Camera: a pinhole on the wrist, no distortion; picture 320 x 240 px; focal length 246.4 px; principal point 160.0 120.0 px. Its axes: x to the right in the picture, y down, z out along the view. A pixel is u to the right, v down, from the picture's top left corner.
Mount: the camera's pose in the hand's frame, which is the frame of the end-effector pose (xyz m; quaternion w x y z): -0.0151 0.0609 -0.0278 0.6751 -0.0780 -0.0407 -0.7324
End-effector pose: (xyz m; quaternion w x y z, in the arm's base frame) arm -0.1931 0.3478 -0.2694 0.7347 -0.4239 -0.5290 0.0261
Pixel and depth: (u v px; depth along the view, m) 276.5 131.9 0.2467
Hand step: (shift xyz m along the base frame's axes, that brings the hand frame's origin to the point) -0.1919 0.1317 0.0300
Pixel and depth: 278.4 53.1 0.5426
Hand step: -0.5493 0.1993 -0.0071
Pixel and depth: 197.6 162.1 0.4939
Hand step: -0.3080 0.3623 0.0679
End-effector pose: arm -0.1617 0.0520 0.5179 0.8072 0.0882 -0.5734 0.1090
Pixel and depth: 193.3 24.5 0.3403
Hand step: -0.3554 -0.0157 -0.0162
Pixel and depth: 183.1 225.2 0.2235
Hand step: -0.1635 0.0220 0.1503
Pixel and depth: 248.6 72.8 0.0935
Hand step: -0.0861 0.0219 -0.0044
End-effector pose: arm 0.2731 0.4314 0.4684 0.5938 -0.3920 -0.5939 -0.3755
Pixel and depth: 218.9 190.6 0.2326
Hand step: -0.0490 0.2064 0.0574
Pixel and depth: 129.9 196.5 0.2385
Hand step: 0.0310 0.2329 0.0700
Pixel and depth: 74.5 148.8 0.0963
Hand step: 0.0741 0.1002 0.0015
